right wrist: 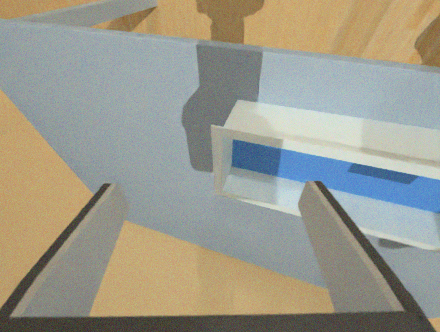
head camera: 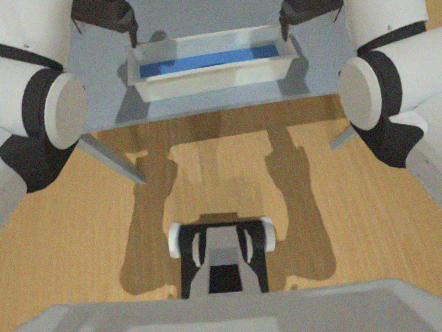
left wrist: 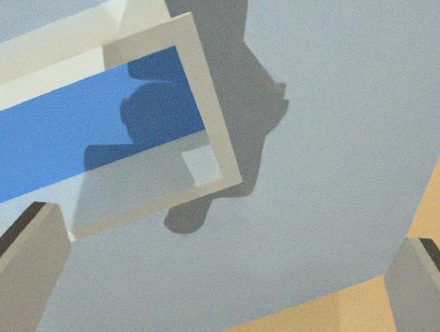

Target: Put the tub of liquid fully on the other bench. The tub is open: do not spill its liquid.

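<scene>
An open cream tub [head camera: 215,80] [left wrist: 215,110] [right wrist: 300,120] with blue liquid [head camera: 240,55] [left wrist: 50,135] [right wrist: 315,167] stands on a grey-blue bench [head camera: 325,75] [left wrist: 325,150] [right wrist: 100,100]. Its long side runs across the head camera's picture, slightly askew. My left gripper [head camera: 107,39] [left wrist: 228,243] is open and empty, at the tub's left end in the head view. My right gripper [head camera: 310,30] [right wrist: 213,193] is open and empty, at its right end. How high the fingertips are relative to the rim is hard to tell. A second bench does not show.
The bench's near edge runs between the tub and my base [head camera: 224,247]. Bench legs [head camera: 112,159] [head camera: 343,138] [right wrist: 90,15] slant down to the wooden floor [head camera: 75,225] [right wrist: 45,200]. Arm shadows fall across the bench and floor.
</scene>
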